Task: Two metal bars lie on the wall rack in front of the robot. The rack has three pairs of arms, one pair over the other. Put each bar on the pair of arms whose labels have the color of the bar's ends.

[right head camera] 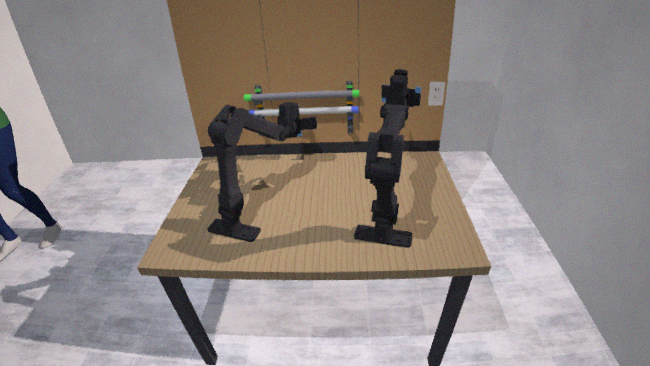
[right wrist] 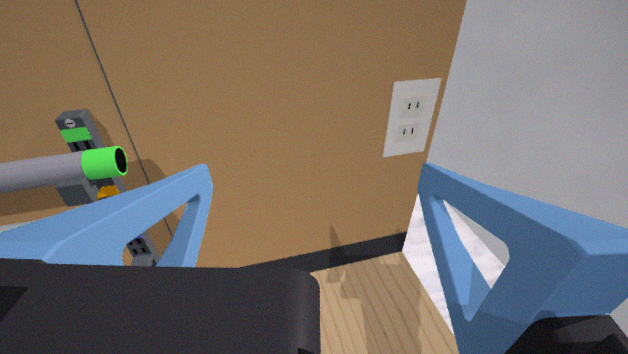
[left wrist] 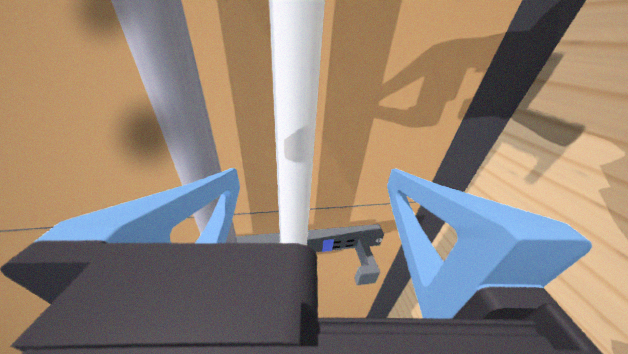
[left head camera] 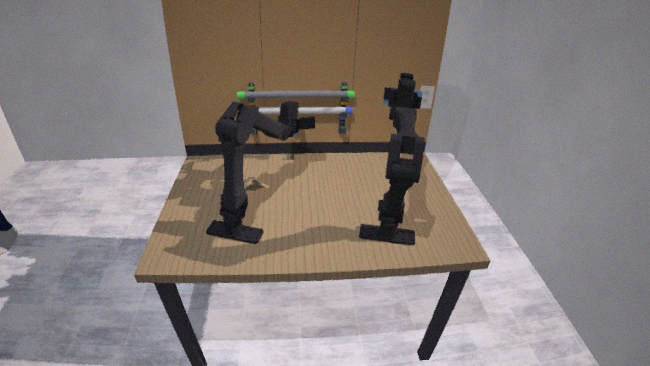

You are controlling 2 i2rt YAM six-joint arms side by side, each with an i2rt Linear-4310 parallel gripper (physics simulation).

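Frame: origin at the left arm's base, x up, y back, z right, level; metres.
Seen in the pictures: left gripper, fingertip midpoint: (left wrist: 313, 177); right gripper, fingertip midpoint: (right wrist: 315, 175); left arm's base, origin of the base link: (right head camera: 233, 230) (left head camera: 234, 232); right arm's base, origin of the base link: (right head camera: 383, 236) (left head camera: 387, 235).
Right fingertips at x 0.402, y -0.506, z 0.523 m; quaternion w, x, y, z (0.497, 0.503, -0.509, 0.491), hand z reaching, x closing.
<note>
Pixels of each thing's top centre, then the offset from my right fingertips to it. "spot": a spot on its surface instead. Level surfaces: height alone.
- grey bar with green ends, middle of its top: (left wrist: 152, 101) (left head camera: 295, 90) (right head camera: 300, 91) dy -0.063, dx -0.068, dz -0.448 m
- white bar with blue ends, middle of its top: (left wrist: 273, 102) (left head camera: 296, 107) (right head camera: 302, 107) dy -0.061, dx -0.143, dz -0.446 m
- wooden table, its level: dx -0.403 m
- brown panel, surface spot: (left head camera: 305, 40) (right head camera: 307, 41) spot: dy -0.113, dx +0.144, dz -0.420 m
- white wall outlet, surface spot: (right wrist: 412, 117) (right head camera: 437, 93) (left head camera: 426, 96) spot: dy -0.273, dx -0.099, dz +0.130 m
A grey bar with green ends (left head camera: 295, 94) (right head camera: 305, 94) (left wrist: 175, 100) (right wrist: 40, 170) lies on the rack's top arms, by the green labels. A white bar with blue ends (left head camera: 325, 110) (right head camera: 330, 110) (left wrist: 295, 100) lies on the middle arms, by the orange labels. The rack (left head camera: 343, 127) (right head camera: 350, 126) (left wrist: 370, 233) (right wrist: 75, 120) has blue labels at its lowest pair. My left gripper (left head camera: 296, 125) (left wrist: 313, 177) is open in front of the white bar, which runs between its fingertips in the left wrist view; the depth between them is unclear. My right gripper (left head camera: 403, 96) (right head camera: 401, 95) (right wrist: 315, 175) is open, right of the rack.
The wooden table (left head camera: 320, 250) (right head camera: 320, 250) carries both arm bases. A brown panel (left head camera: 305, 40) (right head camera: 310, 40) stands behind the rack, with a dark strip (left head camera: 370, 147) along its foot. A white wall outlet (left head camera: 427, 97) (right head camera: 436, 93) (right wrist: 412, 117) is right of the rack.
</note>
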